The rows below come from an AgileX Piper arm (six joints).
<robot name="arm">
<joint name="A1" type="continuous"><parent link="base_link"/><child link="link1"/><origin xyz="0 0 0.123"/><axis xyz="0 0 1"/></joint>
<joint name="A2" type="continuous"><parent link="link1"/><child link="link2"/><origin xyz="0 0 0" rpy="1.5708 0 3.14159"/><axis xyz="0 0 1"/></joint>
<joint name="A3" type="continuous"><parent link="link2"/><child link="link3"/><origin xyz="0.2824 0.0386 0"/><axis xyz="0 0 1"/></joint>
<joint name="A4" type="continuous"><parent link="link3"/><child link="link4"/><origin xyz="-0.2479 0.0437 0" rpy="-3.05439 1.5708 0"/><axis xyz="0 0 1"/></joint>
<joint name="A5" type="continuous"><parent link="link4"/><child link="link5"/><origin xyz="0 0 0" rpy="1.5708 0 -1.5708"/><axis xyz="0 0 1"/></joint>
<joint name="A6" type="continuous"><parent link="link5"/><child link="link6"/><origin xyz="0 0.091 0" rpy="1.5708 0 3.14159"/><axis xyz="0 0 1"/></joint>
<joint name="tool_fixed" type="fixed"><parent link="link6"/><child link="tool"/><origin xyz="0 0 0"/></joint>
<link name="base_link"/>
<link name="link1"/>
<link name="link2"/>
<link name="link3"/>
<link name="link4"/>
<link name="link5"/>
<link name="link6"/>
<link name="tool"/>
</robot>
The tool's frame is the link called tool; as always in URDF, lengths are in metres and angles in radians. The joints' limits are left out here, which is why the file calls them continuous.
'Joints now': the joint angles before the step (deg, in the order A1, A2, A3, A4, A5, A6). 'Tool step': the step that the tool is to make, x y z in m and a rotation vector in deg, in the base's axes. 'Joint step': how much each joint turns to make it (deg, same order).
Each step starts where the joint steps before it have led.
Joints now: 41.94, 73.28, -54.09, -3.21, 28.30, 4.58
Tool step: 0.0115, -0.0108, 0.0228, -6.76, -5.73, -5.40
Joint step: 0.00, 0.01, -4.94, -17.18, 6.53, 11.23
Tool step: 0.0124, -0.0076, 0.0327, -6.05, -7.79, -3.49
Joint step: -0.06, 0.68, -6.58, -12.09, 5.69, 3.54
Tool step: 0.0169, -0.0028, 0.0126, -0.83, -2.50, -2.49
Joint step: -2.17, 2.34, -4.23, -2.30, 0.68, 0.07
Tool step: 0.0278, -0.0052, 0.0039, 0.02, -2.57, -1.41
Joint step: -4.47, 3.61, -3.44, -0.16, -3.55, -1.90
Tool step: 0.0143, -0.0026, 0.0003, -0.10, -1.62, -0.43
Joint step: -2.07, 1.90, -1.43, -0.64, -2.36, -0.50
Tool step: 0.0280, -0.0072, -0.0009, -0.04, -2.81, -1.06
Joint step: -4.02, 3.78, -2.81, -1.08, -4.41, -0.65
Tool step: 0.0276, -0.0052, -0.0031, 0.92, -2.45, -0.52
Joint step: -3.38, 4.12, -3.03, -0.40, -4.65, -0.10
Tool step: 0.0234, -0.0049, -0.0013, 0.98, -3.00, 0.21
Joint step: -2.74, 3.51, -2.82, -0.61, -4.81, 0.03
